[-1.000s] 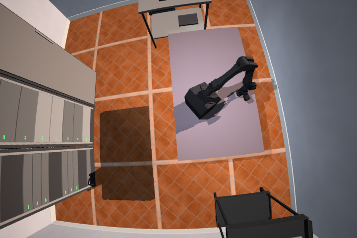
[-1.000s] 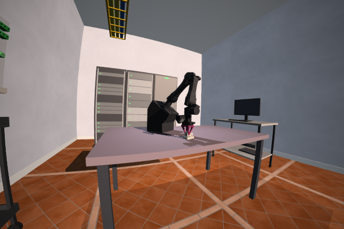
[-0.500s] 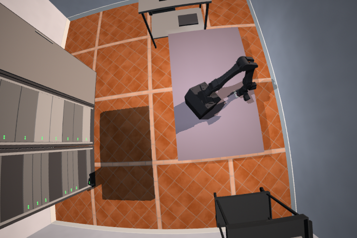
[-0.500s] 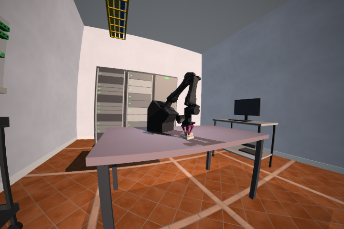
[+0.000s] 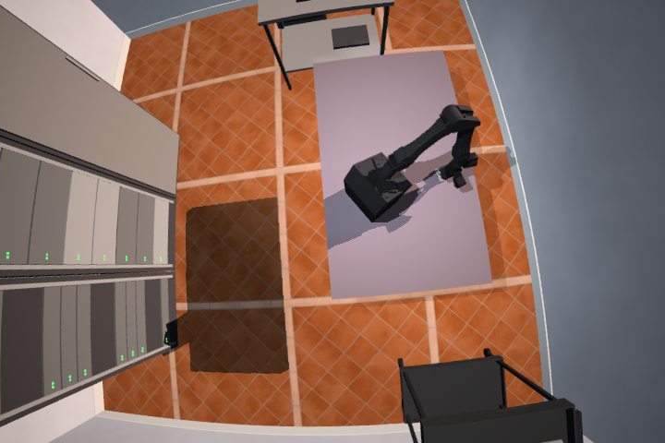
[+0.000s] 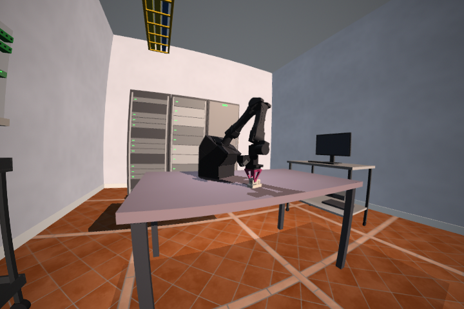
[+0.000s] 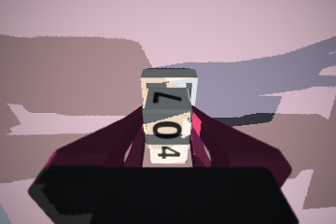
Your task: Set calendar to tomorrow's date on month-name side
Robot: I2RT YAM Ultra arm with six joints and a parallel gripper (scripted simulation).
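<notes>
Now: hand right at the cream digit cube. The rest, counted from my hand: cream tray 3 cm below, 2 cm to the left, 1 cm behind.
</notes>
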